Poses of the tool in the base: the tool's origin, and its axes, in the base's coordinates. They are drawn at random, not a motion.
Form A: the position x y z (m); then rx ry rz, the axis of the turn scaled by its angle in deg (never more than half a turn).
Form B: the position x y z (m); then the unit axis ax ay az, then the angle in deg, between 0 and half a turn. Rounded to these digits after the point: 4 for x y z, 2 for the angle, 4 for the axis.
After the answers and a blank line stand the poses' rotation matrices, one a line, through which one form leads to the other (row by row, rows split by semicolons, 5 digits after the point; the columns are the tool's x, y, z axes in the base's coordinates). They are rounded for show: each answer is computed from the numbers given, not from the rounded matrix.
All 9 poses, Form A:
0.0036 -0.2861 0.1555 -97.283 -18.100 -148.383
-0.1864 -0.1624 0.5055 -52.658 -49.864 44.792
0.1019 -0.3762 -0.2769 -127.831 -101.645 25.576
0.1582 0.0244 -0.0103 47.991 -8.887 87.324
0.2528 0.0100 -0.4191 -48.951 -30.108 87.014
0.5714 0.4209 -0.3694 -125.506 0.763 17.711
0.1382 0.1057 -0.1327 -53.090 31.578 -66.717
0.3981 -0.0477 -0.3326 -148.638 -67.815 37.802
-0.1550 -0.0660 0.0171 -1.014 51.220 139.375
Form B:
0.0036 -0.2861 0.1555 -0.5455 -0.1015 -0.8320 178.35
-0.1864 -0.1624 0.5055 -0.6178 -0.5850 0.5255 85.24
0.1019 -0.3762 -0.2769 -0.7733 -0.6149 0.1547 165.31
0.1582 0.0244 -0.0103 0.4797 -0.0888 0.8729 100.04
0.2528 0.0100 -0.4191 -0.4694 -0.2887 0.8344 104.28
0.5714 0.4209 -0.3694 -0.9902 0.0060 0.1397 126.75
0.1382 0.1057 -0.1327 -0.5839 0.3473 -0.7338 90.92
0.3981 -0.0477 -0.3326 -0.8864 -0.4044 0.2254 167.69
-0.1550 -0.0660 0.0171 -0.0068 0.3449 0.9386 148.49

-0.40466 0.13463 0.90450; 0.08675 -0.97899 0.18453; 0.91034 0.15314 0.38448
0.43297 -0.19228 -0.88066; 0.85507 0.39682 0.33375; 0.28529 -0.89753 0.33623
0.20911 0.89618 -0.39132; 0.97466 -0.22350 0.00897; -0.07942 -0.38329 -0.92021
0.09595 -0.90959 0.40427; 0.80950 -0.16503 -0.56345; 0.57922 0.38132 0.72048
0.02806 -0.63969 -0.76812; 0.97762 -0.14272 0.15458; -0.20851 -0.75526 0.62137
0.96874 -0.12148 -0.21632; 0.10243 -0.59829 0.79470; -0.22597 -0.79202 -0.56714
0.33034 0.52763 0.78262; -0.93974 0.10647 0.32488; 0.08809 -0.84278 0.53100
0.57622 0.66061 -0.48122; 0.75670 -0.65370 0.00869; -0.30883 -0.36915 -0.87656
-0.85248 -0.49489 0.16839; 0.48616 -0.63215 0.60335; -0.19214 0.59621 0.77950

